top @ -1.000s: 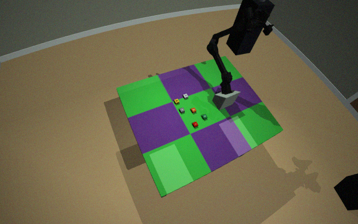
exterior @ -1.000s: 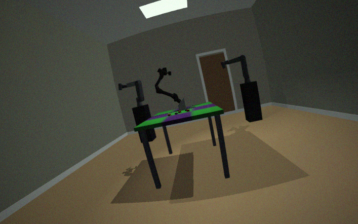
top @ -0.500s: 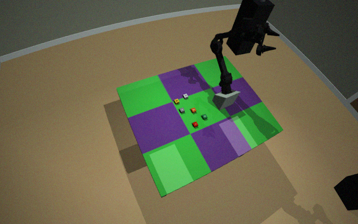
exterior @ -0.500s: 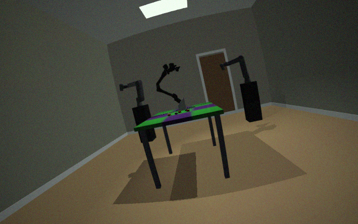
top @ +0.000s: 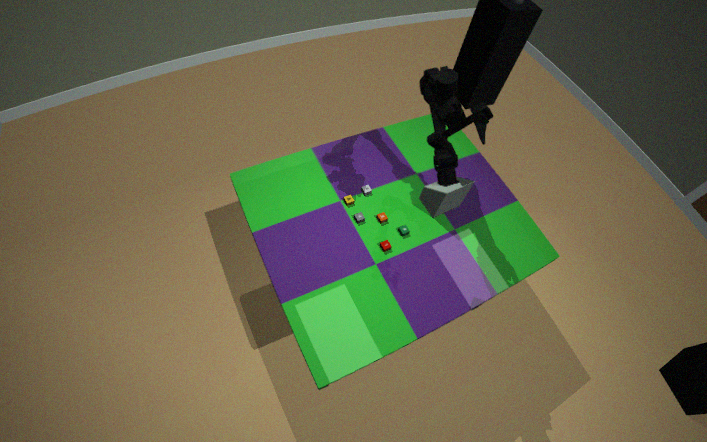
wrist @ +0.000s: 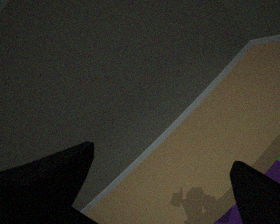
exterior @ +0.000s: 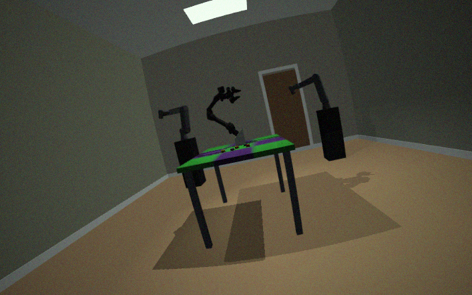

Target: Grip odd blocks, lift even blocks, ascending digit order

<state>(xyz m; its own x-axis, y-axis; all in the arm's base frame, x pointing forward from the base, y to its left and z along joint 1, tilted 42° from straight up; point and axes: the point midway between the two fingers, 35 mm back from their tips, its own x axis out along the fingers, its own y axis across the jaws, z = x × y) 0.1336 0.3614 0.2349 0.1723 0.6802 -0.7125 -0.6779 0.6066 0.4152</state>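
Now: gripper tip 51 cm above the red block, 14 cm short of it and 2 cm to the left of it. The rest, counted from my gripper tip: grey block 51 cm below, 18 cm ahead, 17 cm to the right; then white block 51 cm below, 28 cm to the right, 10 cm ahead; then yellow block 51 cm below, 26 cm to the right, 19 cm ahead.
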